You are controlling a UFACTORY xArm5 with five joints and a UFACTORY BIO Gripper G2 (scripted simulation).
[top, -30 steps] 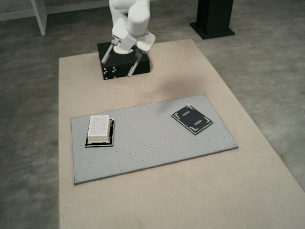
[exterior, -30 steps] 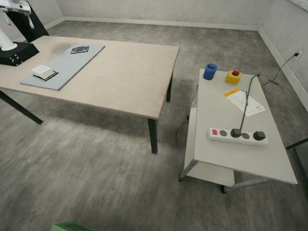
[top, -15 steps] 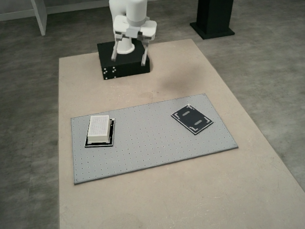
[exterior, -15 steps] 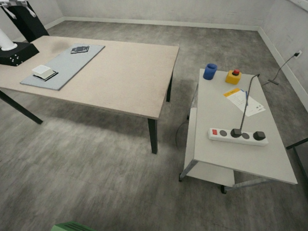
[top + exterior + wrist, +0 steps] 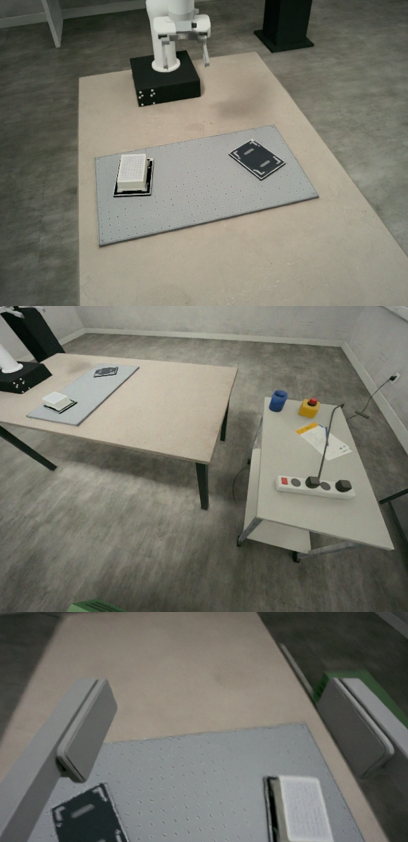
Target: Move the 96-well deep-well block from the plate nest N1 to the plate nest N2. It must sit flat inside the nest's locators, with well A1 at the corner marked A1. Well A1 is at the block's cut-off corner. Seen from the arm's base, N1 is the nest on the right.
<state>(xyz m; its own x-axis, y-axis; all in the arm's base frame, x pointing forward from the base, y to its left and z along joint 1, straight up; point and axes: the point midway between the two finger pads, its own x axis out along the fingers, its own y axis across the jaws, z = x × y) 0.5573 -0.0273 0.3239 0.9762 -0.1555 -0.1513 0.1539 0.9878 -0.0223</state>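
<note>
The white 96-well deep-well block lies 2 cm ahead of my hand, 21 cm to the right of it and 37 cm below it.
</note>
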